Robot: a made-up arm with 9 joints. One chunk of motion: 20 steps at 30 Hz.
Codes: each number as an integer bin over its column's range. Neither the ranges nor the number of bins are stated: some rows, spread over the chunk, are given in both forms.
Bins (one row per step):
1: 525 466 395 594 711 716
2: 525 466 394 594 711 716
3: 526 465 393 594 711 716
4: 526 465 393 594 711 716
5: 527 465 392 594 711 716
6: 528 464 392 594 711 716
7: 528 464 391 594 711 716
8: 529 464 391 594 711 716
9: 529 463 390 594 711 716
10: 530 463 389 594 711 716
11: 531 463 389 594 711 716
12: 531 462 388 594 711 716
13: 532 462 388 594 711 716
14: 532 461 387 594 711 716
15: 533 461 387 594 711 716
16: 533 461 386 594 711 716
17: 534 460 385 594 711 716
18: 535 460 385 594 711 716
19: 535 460 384 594 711 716
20: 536 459 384 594 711 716
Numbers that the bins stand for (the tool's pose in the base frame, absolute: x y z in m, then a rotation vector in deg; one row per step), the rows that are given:
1: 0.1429 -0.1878 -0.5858 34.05 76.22 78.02
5: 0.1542 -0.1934 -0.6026 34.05 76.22 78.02
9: 0.1654 -0.2046 -0.6138 34.05 76.22 78.02
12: 0.1766 -0.2102 -0.6250 34.05 76.22 78.02
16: 0.1878 -0.2158 -0.6362 34.05 76.22 78.02
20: 0.2046 -0.2270 -0.6474 34.05 76.22 78.02
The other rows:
2: 0.1429 -0.1878 -0.5914 34.05 76.22 78.02
3: 0.1485 -0.1934 -0.5970 34.05 76.22 78.02
4: 0.1485 -0.1934 -0.5970 34.05 76.22 78.02
6: 0.1598 -0.1990 -0.6026 34.05 76.22 78.02
7: 0.1598 -0.1990 -0.6082 34.05 76.22 78.02
8: 0.1654 -0.1990 -0.6082 34.05 76.22 78.02
10: 0.1710 -0.2046 -0.6194 34.05 76.22 78.02
11: 0.1766 -0.2046 -0.6194 34.05 76.22 78.02
13: 0.1822 -0.2102 -0.6250 34.05 76.22 78.02
14: 0.1822 -0.2158 -0.6306 34.05 76.22 78.02
15: 0.1878 -0.2158 -0.6306 34.05 76.22 78.02
17: 0.1934 -0.2214 -0.6418 34.05 76.22 78.02
18: 0.1990 -0.2214 -0.6418 34.05 76.22 78.02
19: 0.1990 -0.2214 -0.6474 34.05 76.22 78.02

